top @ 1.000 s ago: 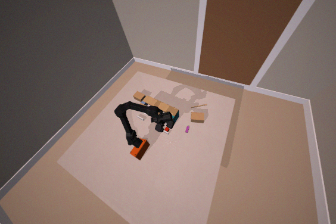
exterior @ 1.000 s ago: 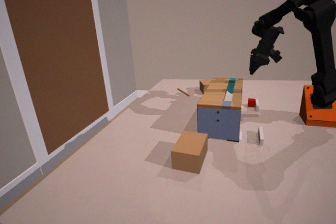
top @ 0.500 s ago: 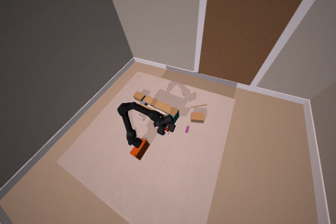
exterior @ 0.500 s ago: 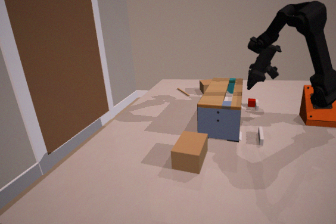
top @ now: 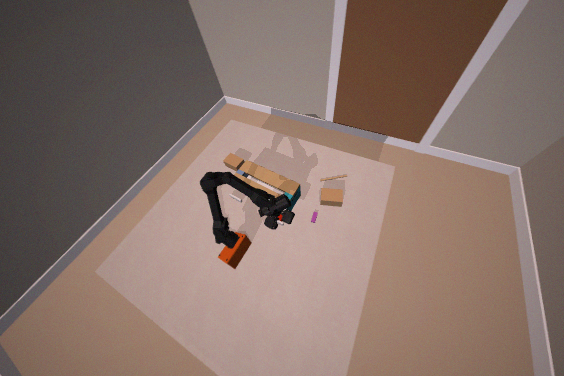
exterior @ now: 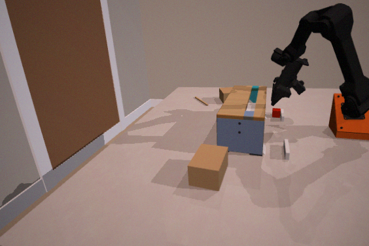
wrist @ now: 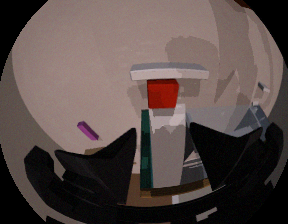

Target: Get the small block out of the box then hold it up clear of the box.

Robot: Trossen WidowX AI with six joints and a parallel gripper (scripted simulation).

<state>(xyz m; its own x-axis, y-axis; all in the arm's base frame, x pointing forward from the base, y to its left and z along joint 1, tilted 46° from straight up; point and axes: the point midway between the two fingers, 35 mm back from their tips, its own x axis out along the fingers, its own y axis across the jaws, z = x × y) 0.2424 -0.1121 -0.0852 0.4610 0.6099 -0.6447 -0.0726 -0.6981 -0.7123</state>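
Now: the red block 4 cm below my gripper tip and 2 cm behind it. Also, from my gripper tip: purple piece (17 cm to the right, 6 cm ahead, 5 cm below); then box (16 cm to the left, 7 cm ahead); then wooden stick (36 cm ahead, 18 cm to the right, 6 cm below).
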